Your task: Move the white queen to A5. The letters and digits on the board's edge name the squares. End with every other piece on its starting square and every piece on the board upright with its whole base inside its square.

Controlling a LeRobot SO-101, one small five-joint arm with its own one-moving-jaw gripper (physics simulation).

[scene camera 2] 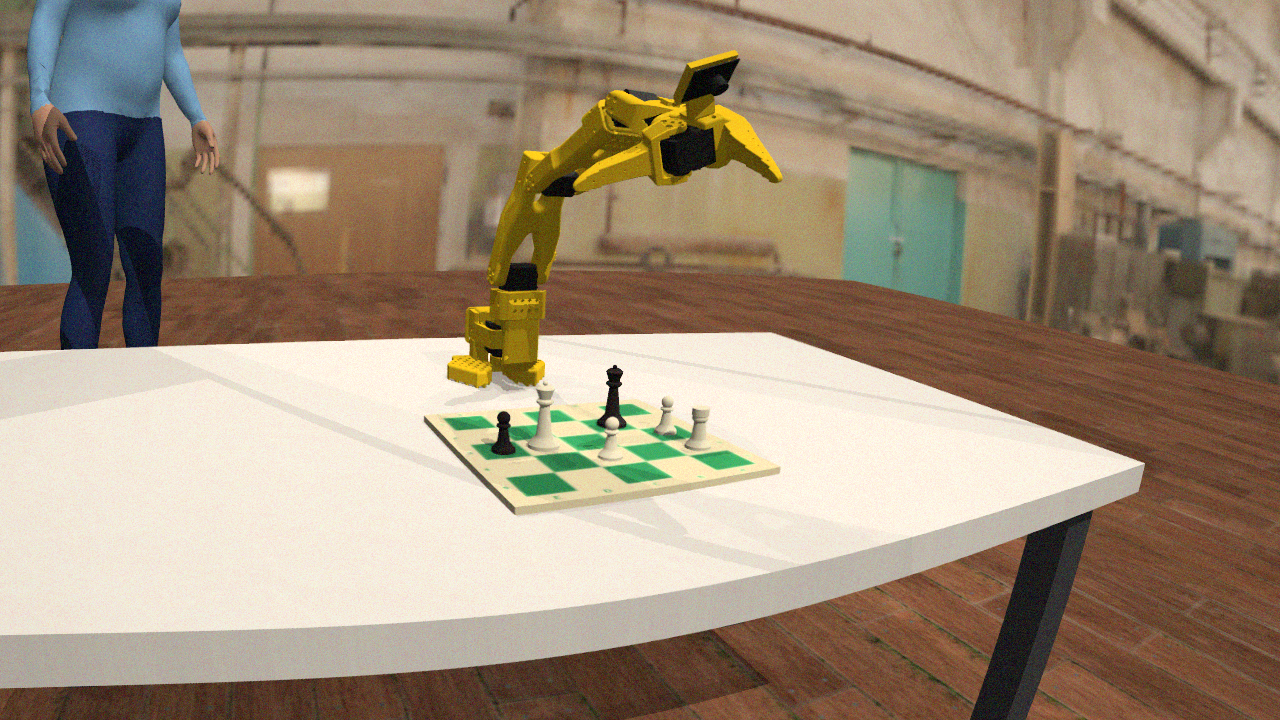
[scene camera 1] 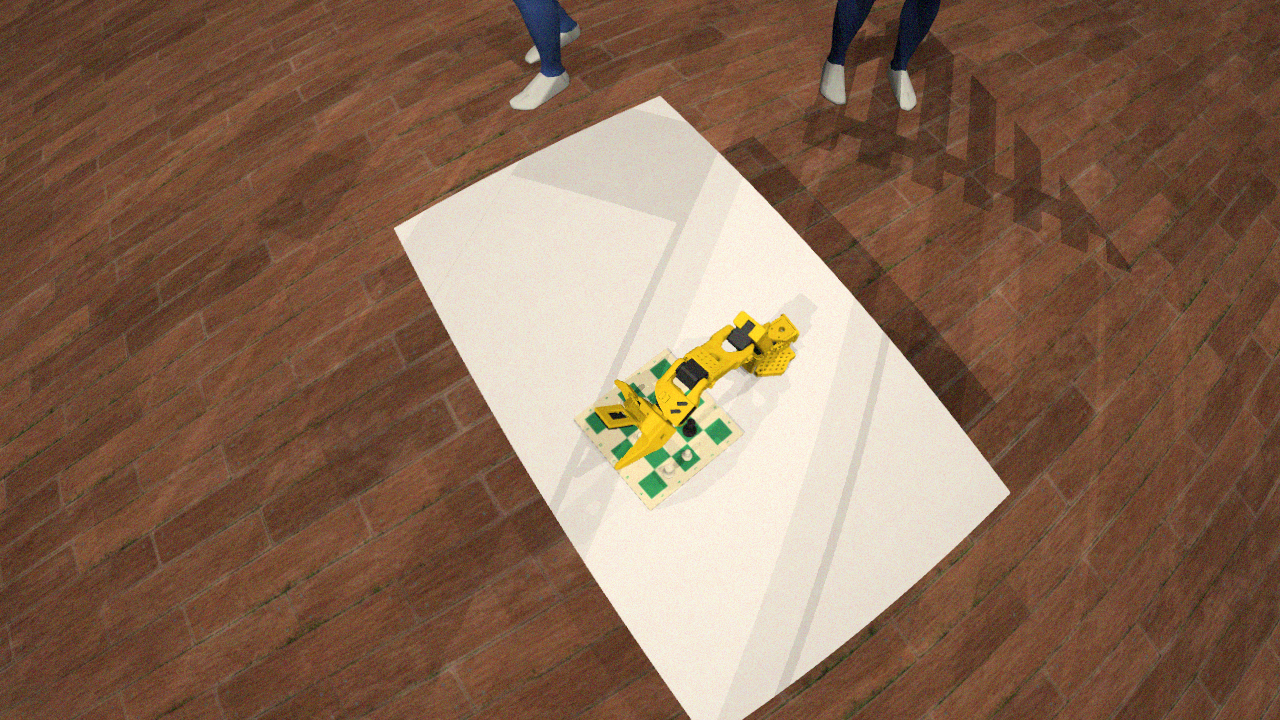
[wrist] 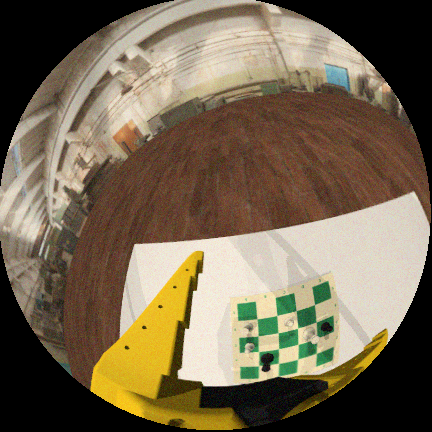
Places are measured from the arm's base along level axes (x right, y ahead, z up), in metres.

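Where they show: hand, its tool point: (scene camera 2: 773,177) (scene camera 1: 617,465) (wrist: 202,259); arm's base, origin of its link: (scene camera 2: 500,381) (scene camera 1: 756,357).
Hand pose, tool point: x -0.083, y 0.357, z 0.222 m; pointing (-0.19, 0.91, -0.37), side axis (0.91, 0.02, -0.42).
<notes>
Each offset is from my tool point to the top centre of the thing. Level surfaces: height alone.
The tall white queen {dz -0.163, dx +0.112, dy -0.118 m} (scene camera 2: 544,420) (wrist: 310,334) stands upright on a light square, middle row of the D column, beside the black pawn {dz -0.185, dx +0.146, dy -0.113 m} (scene camera 2: 503,436) (wrist: 326,327). In scene camera 1 I cannot make it out under the arm. The chessboard {dz -0.216, dx +0.072, dy -0.123 m} (scene camera 1: 651,505) (scene camera 2: 680,488) (wrist: 235,320) lies on the table; its letters are small, with E and D at the left of the near edge in scene camera 2. My gripper (scene camera 1: 617,425) (scene camera 2: 679,184) (wrist: 293,292) hangs high above the board, jaws spread wide, open and holding nothing.
A tall black piece {dz -0.163, dx +0.035, dy -0.165 m} (scene camera 1: 689,427) (scene camera 2: 613,400) (wrist: 266,360), a white rook {dz -0.183, dx -0.009, dy -0.090 m} (scene camera 1: 668,468) (scene camera 2: 699,429) (wrist: 249,327) and two white pawns {dz -0.185, dx +0.070, dy -0.083 m} (scene camera 2: 610,440) {dz -0.185, dx -0.002, dy -0.134 m} (scene camera 2: 665,417) stand upright on the board. The white table {dz -0.222 m} (scene camera 1: 805,501) (scene camera 2: 268,519) extends around it.
</notes>
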